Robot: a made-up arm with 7 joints.
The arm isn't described. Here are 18 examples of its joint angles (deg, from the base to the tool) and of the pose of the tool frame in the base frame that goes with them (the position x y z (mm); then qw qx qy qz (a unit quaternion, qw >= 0)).
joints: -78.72 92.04 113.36 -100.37 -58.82 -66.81 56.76
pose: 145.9 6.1 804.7 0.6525 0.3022 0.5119 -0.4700
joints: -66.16 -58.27 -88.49 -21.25 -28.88 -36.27 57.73
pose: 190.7 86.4 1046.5 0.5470 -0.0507 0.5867 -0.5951
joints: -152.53 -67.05 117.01 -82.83 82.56 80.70 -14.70
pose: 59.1 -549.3 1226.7 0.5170 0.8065 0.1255 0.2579
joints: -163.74 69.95 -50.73 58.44 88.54 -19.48 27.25
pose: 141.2 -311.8 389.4 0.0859 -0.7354 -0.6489 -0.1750
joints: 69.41 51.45 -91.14 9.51 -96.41 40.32 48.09
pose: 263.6 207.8 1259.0 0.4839 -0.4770 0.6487 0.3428
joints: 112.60 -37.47 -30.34 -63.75 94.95 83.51 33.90
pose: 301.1 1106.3 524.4 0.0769 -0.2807 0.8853 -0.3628
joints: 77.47 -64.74 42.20 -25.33 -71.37 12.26 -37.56
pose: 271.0 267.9 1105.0 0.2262 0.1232 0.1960 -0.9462
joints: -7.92 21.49 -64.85 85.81 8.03 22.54 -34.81
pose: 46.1 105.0 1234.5 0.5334 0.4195 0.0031 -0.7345
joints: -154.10 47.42 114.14 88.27 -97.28 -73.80 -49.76
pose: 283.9 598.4 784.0 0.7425 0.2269 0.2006 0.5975
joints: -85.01 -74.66 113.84 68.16 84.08 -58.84 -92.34
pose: 635.6 255.8 343.4 0.1494 0.9213 -0.3567 -0.0398
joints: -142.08 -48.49 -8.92 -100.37 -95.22 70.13 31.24
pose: -86.4 -278.7 1366.5 0.0557 -0.9061 -0.2311 0.3500
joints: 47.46 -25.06 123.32 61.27 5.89 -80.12 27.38
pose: 190.5 97.8 728.2 0.6550 -0.2353 0.4404 -0.5671
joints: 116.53 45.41 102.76 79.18 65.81 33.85 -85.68
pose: -337.6 -566.0 592.5 0.2588 0.1185 -0.8034 0.5231
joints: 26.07 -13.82 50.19 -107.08 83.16 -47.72 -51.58
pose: 632.6 173.2 282.5 0.4481 0.6817 0.3245 0.4786
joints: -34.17 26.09 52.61 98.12 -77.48 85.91 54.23
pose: 215.1 204.5 1458.7 0.1145 0.8429 0.1880 -0.4910
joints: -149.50 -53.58 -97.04 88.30 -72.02 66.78 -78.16
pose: 735.3 -226.7 557.0 0.1539 -0.4639 0.7001 -0.5205
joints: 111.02 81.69 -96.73 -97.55 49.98 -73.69 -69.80
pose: 543.8 170.0 493.7 0.2106 0.8421 -0.4558 0.1968
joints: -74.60 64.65 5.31 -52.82 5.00 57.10 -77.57
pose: -314.3 -32.1 52.4 0.1472 -0.7456 -0.5671 0.3174
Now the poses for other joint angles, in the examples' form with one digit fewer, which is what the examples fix.
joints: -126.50 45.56 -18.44 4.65 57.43 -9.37 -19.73
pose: 382 -260 343 0.151 0.701 0.655 0.238
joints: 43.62 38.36 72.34 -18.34 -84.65 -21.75 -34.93
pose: -149 -146 439 0.608 0.617 0.374 -0.333
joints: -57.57 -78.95 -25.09 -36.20 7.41 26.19 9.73
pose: 430 -533 1065 0.463 0.312 0.640 0.528
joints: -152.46 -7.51 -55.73 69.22 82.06 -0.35 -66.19
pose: 827 360 409 0.257 0.650 0.489 0.522
